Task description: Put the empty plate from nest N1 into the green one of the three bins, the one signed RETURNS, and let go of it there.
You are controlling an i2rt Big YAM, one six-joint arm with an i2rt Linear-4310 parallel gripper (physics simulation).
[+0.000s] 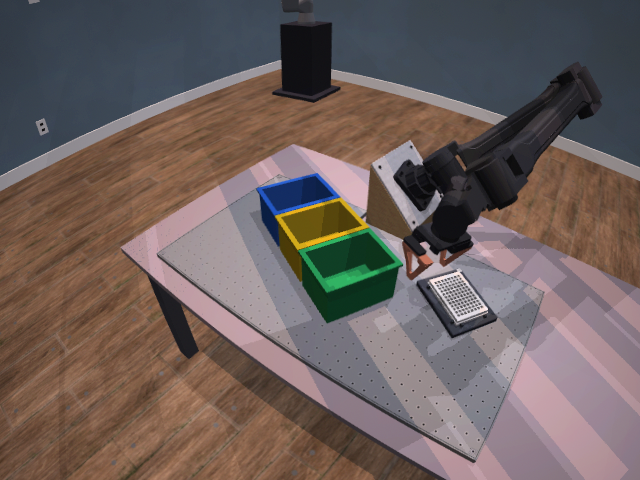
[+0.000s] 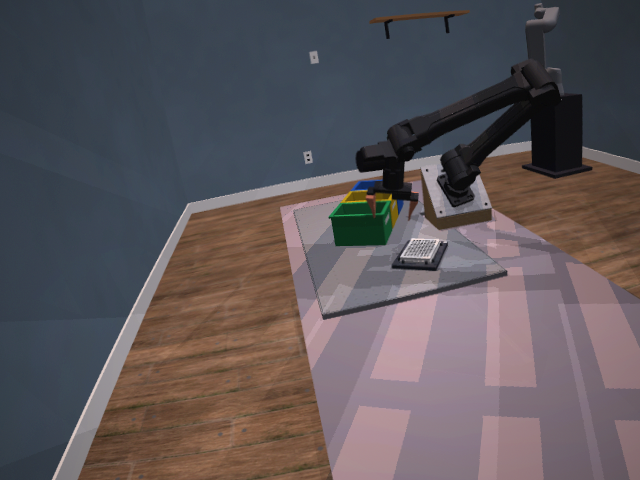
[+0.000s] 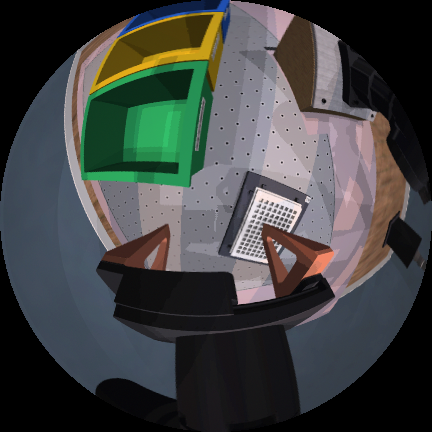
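Where they show: gripper, fingertip midpoint: (image 1: 426, 271) (image 2: 391, 218) (image 3: 216, 228); arm's base at its link origin: (image 1: 412, 186) (image 2: 455, 189).
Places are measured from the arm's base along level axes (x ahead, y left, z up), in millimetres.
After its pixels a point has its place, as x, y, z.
The white plate (image 1: 459, 296) {241, 221, -71} (image 2: 421, 249) {241, 228, -70} (image 3: 272, 207) {218, 178, -69} with a grid of wells lies flat in the dark nest (image 1: 436, 304) {278, 182, -83} (image 2: 439, 253) {199, 252, -83} (image 3: 240, 212) {268, 175, -83}. The nest's label is too small to read. The green bin (image 1: 361, 302) {366, 45, -70} (image 2: 360, 232) {358, 49, -52} (image 3: 192, 125) {267, 47, 5} stands beside the nest, open at the top; a pale sign (image 3: 200, 125) {265, 40, -36} on its side is unreadable. The part of its floor that shows is bare. My gripper (image 1: 427, 271) {288, 142, 4} (image 2: 391, 218) {288, 142, 4} (image 3: 216, 228) {288, 142, 4} is open and empty, fingers pointing down, above the board between green bin and nest, higher than the plate.
The yellow bin (image 1: 289, 254) {335, -155, -59} (image 2: 395, 214) {192, -82, -70} (image 3: 216, 65) {204, -61, -75} and the blue bin (image 1: 267, 219) {261, -276, -58} (image 2: 400, 204) {132, -179, -74} (image 3: 226, 20) stand in a row behind the green bin. My arm's slanted base block (image 1: 382, 206) {86, -46, -33} (image 2: 462, 219) {12, 59, -86} (image 3: 296, 60) {88, -33, -48} stands behind the nest. All stand on the perforated board (image 1: 356, 356) {471, 94, -95} (image 2: 356, 289) {456, 303, -95} (image 3: 235, 115) {216, 31, -95}.
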